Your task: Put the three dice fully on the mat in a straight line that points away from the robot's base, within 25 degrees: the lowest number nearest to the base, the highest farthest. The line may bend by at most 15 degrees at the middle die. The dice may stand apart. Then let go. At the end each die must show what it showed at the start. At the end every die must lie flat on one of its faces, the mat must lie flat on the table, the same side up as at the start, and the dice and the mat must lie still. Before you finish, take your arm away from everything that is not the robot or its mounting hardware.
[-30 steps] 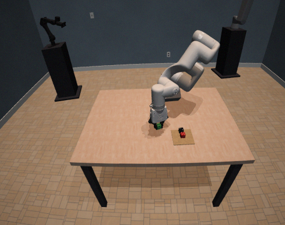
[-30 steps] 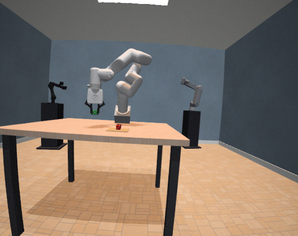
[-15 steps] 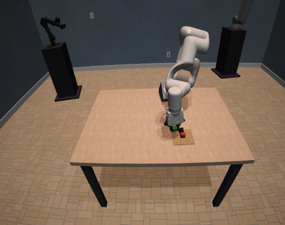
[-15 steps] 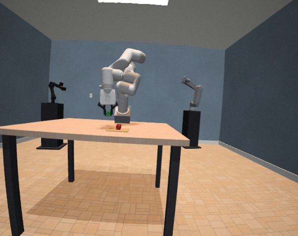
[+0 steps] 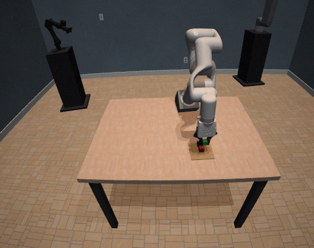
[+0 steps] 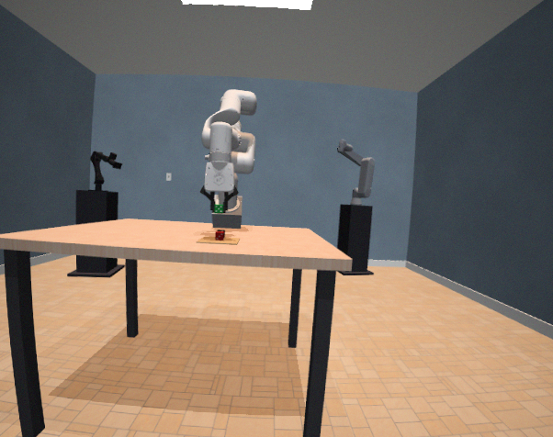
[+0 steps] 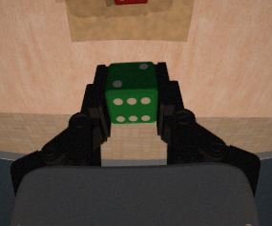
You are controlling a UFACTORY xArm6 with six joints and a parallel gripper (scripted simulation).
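Right now the red die is 5 cm behind my hand, 1 cm to the left of it and 11 cm below it. Round my hand: black die: 9 cm behind, 1 cm to the left, 11 cm below; then green die: 1 cm below; then tan mat: 5 cm behind, 1 cm to the left, 12 cm below.
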